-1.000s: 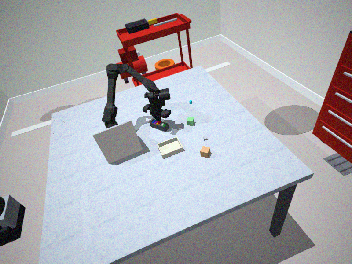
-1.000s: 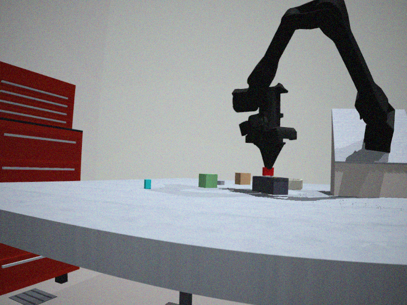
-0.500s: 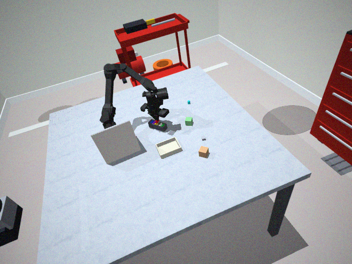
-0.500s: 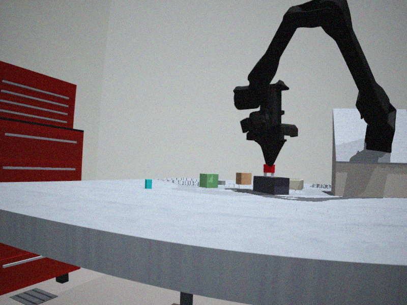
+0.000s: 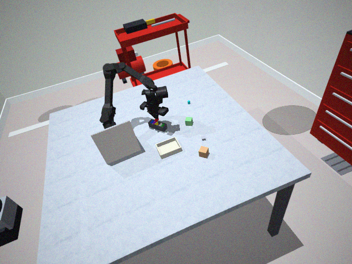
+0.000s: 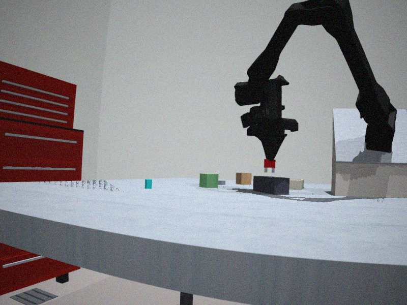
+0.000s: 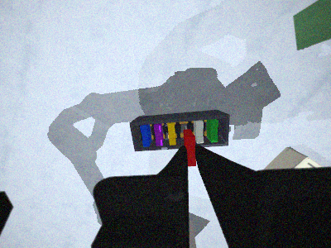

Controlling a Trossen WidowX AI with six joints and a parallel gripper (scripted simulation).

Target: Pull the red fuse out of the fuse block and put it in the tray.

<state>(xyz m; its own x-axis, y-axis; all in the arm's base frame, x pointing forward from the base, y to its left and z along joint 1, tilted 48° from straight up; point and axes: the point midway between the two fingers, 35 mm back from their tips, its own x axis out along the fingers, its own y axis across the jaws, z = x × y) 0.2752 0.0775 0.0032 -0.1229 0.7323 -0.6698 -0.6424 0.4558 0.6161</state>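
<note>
My gripper tip is now 60 mm above the yellow fuse, 10 mm to the right of it and 10 mm past it. The rest, counted from my gripper tip: purple fuse (60 mm below, 30 mm to the left, 20 mm behind); then red fuse (10 mm below); then white fuse (60 mm below, 10 mm to the right, 10 mm ahead).
</note>
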